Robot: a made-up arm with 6 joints. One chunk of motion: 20 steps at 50 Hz.
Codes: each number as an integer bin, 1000 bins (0 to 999) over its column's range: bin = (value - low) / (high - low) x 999, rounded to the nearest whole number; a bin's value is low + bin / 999 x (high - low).
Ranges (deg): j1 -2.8..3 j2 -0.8..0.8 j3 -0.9..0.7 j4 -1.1..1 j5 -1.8..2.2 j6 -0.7..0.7
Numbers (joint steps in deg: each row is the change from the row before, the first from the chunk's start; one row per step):
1: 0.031 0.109 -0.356 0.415 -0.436 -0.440
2: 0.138 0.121 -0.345 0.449 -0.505 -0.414
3: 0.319 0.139 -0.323 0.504 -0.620 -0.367
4: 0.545 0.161 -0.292 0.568 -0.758 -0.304
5: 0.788 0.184 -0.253 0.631 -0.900 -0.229
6: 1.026 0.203 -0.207 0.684 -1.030 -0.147
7: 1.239 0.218 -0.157 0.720 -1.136 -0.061
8: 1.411 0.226 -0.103 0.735 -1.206 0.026
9: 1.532 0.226 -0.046 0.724 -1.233 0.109
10: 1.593 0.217 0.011 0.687 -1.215 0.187
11: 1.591 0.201 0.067 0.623 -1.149 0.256
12: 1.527 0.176 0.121 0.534 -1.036 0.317
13: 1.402 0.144 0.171 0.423 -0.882 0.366
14: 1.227 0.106 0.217 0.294 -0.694 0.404
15: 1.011 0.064 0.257 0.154 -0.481 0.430
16: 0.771 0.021 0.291 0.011 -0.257 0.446
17: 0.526 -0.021 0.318 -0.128 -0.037 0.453
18: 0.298 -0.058 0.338 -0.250 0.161 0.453
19: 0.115 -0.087 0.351 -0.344 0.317 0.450
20: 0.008 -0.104 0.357 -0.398 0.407 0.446
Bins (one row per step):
1: 488 568 340 721 341 186
2: 506 575 347 737 323 204
3: 537 586 360 763 295 238
4: 576 600 380 793 260 283
5: 618 614 404 823 225 336
6: 659 626 433 849 192 395
7: 696 636 464 866 166 456
8: 725 641 498 873 148 518
9: 746 641 533 868 142 577
10: 757 635 569 850 146 633
11: 756 625 604 820 163 682
12: 745 609 637 777 191 726
13: 724 589 669 725 229 761
14: 694 566 697 663 276 788
15: 656 539 722 597 329 806
16: 615 513 744 529 385 818
17: 573 486 760 462 440 823
18: 534 463 773 404 490 823
19: 502 445 781 360 529 821
20: 484 435 785 334 551 818

